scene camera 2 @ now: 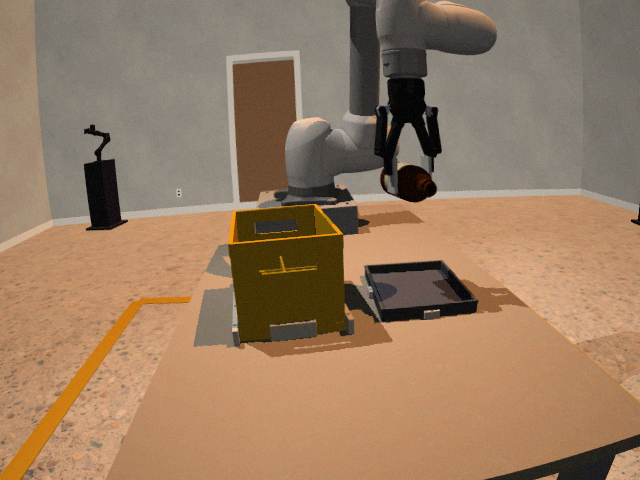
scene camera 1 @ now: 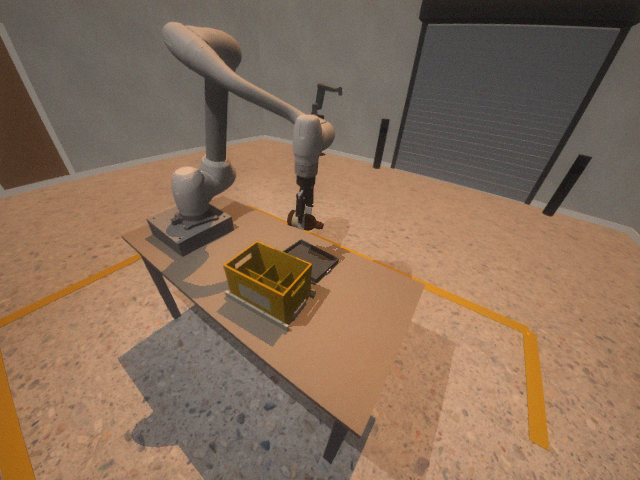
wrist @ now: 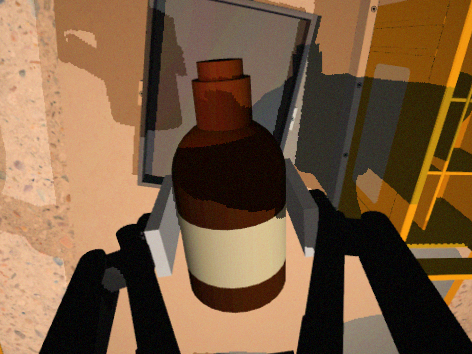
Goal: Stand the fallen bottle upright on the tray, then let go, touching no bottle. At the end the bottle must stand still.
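Places are measured from the arm's base along level axes (x ahead, y left, z up), in centimetres.
Where they show: gripper, fingertip midpoint: point(scene camera 2: 410, 191) point(scene camera 1: 304, 224) point(wrist: 230, 185); arm's base at its link origin: point(scene camera 2: 312, 198) point(scene camera 1: 196, 217).
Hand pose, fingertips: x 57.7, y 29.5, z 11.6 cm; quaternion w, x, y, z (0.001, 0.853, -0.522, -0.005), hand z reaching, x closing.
Things, the pixels of their top centre, and the offset from my fingertips.
- brown bottle at its top centre: point(wrist: 232, 213) point(scene camera 2: 411, 164) point(scene camera 1: 306, 214) dx +0.9, dy +0.4, dz +5.4 cm
- tall yellow crate at its top centre: point(scene camera 2: 279, 220) point(scene camera 1: 268, 264) dx +8.5, dy -25.1, dz -3.9 cm
The brown bottle point(scene camera 1: 311, 222) point(scene camera 2: 413, 183) point(wrist: 233, 255) with a cream label is held in the air on its side, roughly level. Its neck points towards scene camera 2 and a little right in that view, and towards the top of the wrist view. My gripper point(scene camera 1: 305, 217) point(scene camera 2: 410, 174) point(wrist: 230, 185) points down and is shut on the bottle's body, one pad on each side. The bottle hangs well above table height, apart from the tray. The dark square tray point(scene camera 1: 311, 256) point(scene camera 2: 413, 287) point(wrist: 270, 45) has low walls; no bottle shows in it.
A tall yellow crate point(scene camera 1: 289, 304) point(scene camera 2: 286, 294) point(wrist: 415, 30) with dividers stands beside the tray, left of it in the scene camera 2 view, with pale brackets round its foot. The robot's grey base block point(scene camera 1: 193, 235) point(scene camera 2: 342, 219) is at the table's far end from scene camera 2.
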